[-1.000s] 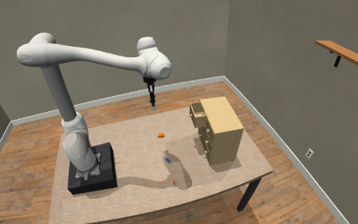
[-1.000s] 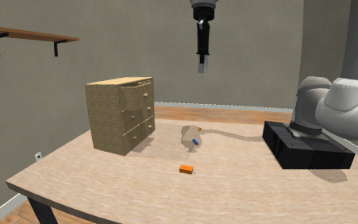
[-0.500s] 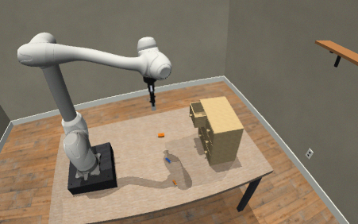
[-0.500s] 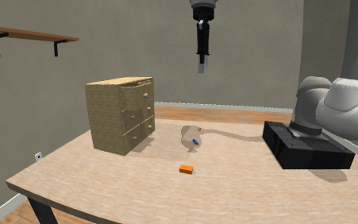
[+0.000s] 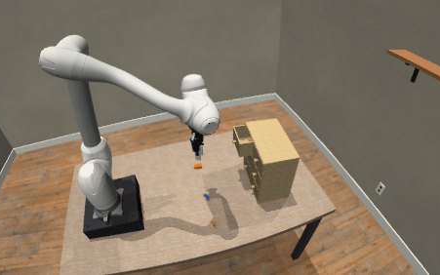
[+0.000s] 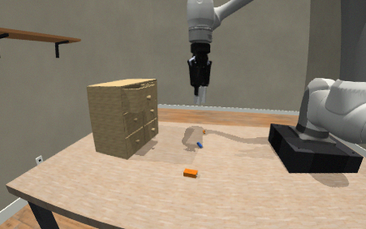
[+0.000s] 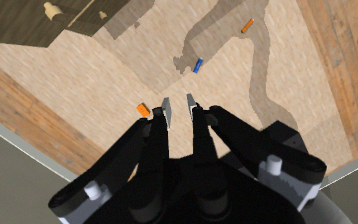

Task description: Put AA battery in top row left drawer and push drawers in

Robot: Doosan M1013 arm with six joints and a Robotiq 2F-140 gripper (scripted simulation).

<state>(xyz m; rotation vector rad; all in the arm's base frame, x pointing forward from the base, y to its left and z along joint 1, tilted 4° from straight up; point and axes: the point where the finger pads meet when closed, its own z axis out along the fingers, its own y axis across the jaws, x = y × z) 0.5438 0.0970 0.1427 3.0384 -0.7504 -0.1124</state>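
The blue cylinder lies 260 mm below my hand, 90 mm to the right of it and 10 mm ahead of it. Round my hand: orange block: 260 mm below, 160 mm to the left, 10 mm behind; then orange cylinder: 270 mm to the right, 260 mm below, 10 mm ahead.
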